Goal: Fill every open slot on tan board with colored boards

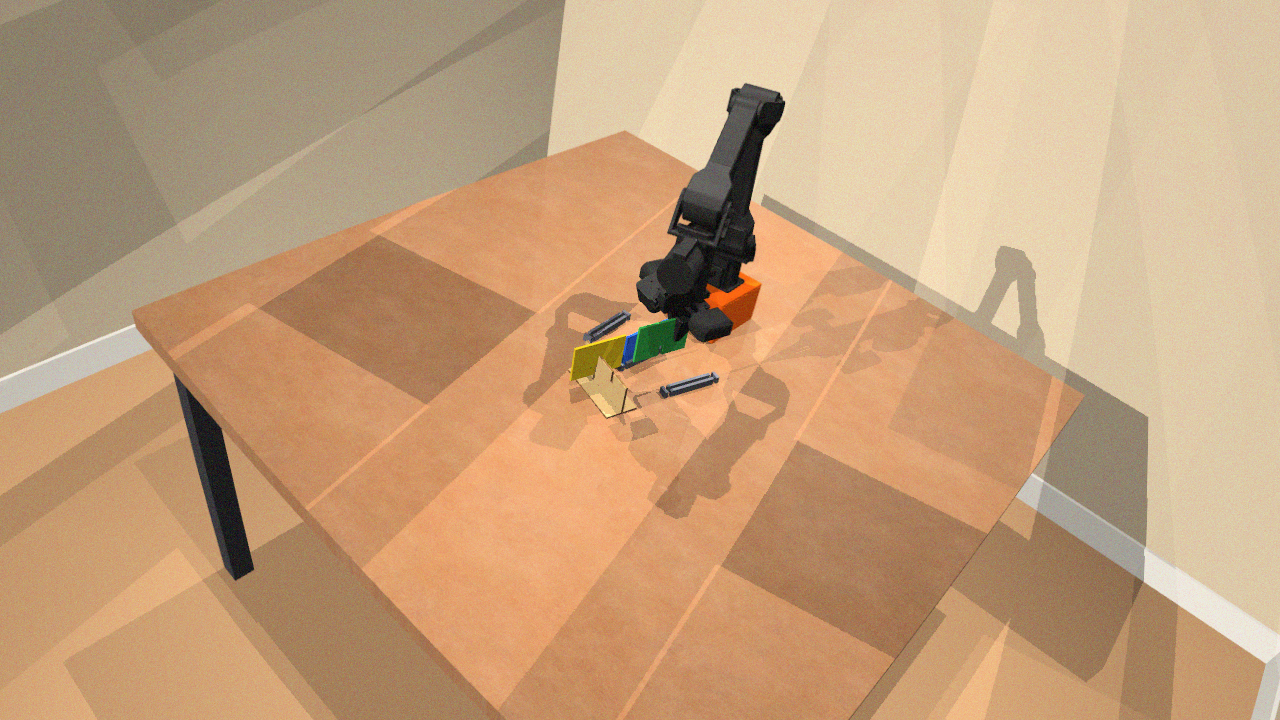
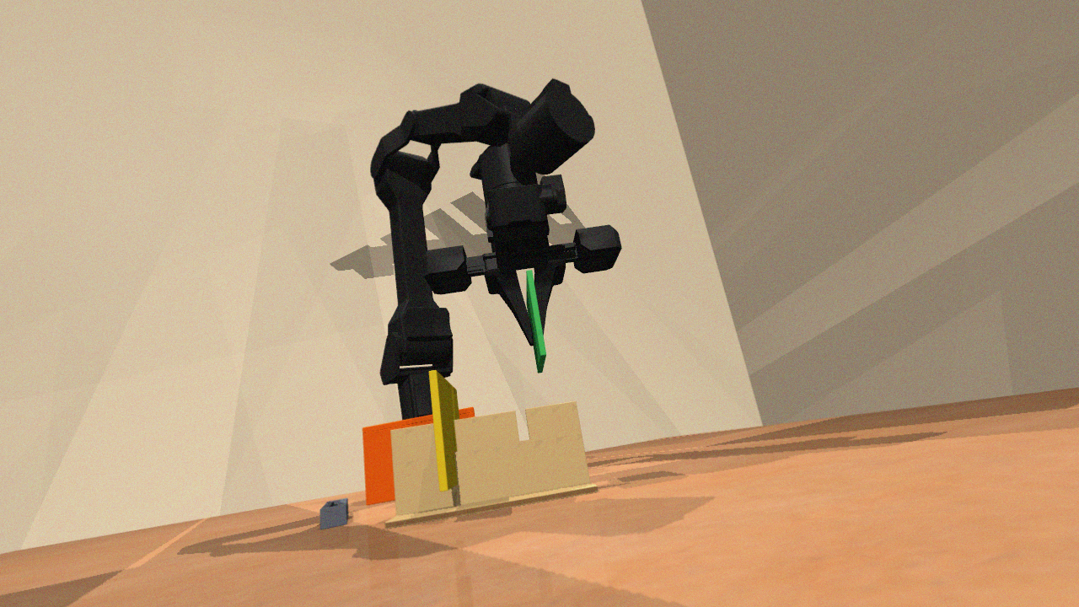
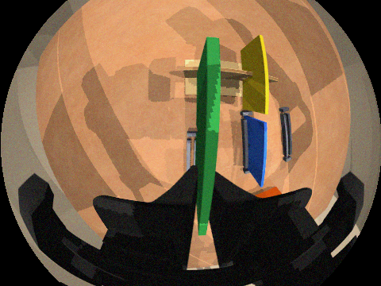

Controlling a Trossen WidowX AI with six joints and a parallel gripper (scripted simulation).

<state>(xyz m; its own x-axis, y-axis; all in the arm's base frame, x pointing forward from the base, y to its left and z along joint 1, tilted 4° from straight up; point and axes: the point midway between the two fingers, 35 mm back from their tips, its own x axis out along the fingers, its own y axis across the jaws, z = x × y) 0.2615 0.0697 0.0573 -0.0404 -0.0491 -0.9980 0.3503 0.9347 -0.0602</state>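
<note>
Right now the tan board is 10 cm below my gripper tip, 8 cm to the right of it and 7 cm ahead of it. Also, from my gripper tip: blue board: 10 cm below, 8 cm to the right, 5 cm behind; green board: 3 cm ahead, 1 cm to the right; yellow board: 10 cm to the right, 8 cm below, 6 cm ahead.
</note>
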